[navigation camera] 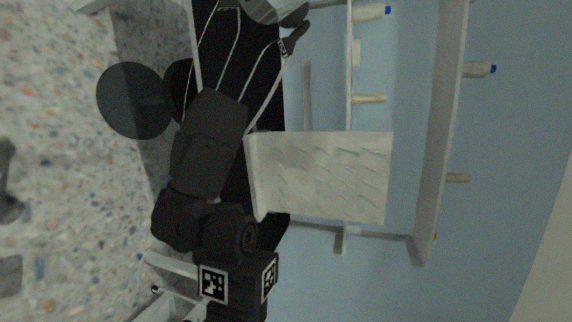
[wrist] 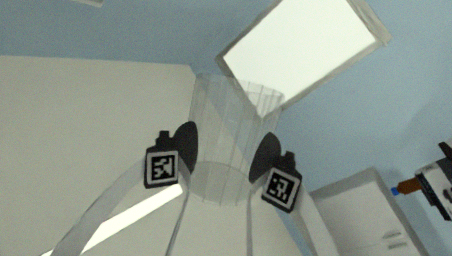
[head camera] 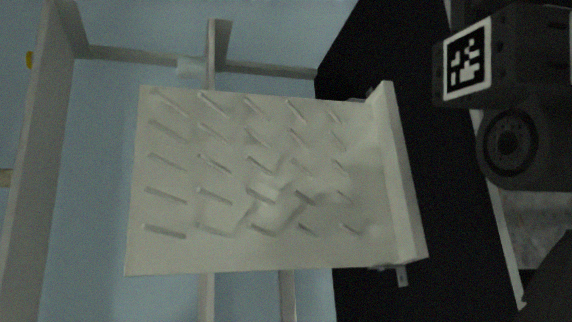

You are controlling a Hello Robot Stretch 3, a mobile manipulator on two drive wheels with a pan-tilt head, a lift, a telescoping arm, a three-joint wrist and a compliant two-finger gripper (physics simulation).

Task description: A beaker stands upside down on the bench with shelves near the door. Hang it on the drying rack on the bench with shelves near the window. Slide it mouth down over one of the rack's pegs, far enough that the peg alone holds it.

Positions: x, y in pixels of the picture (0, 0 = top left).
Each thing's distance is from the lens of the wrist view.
my gripper (wrist: 226, 145): 19 cm
clear beaker (wrist: 232, 116): 15 cm
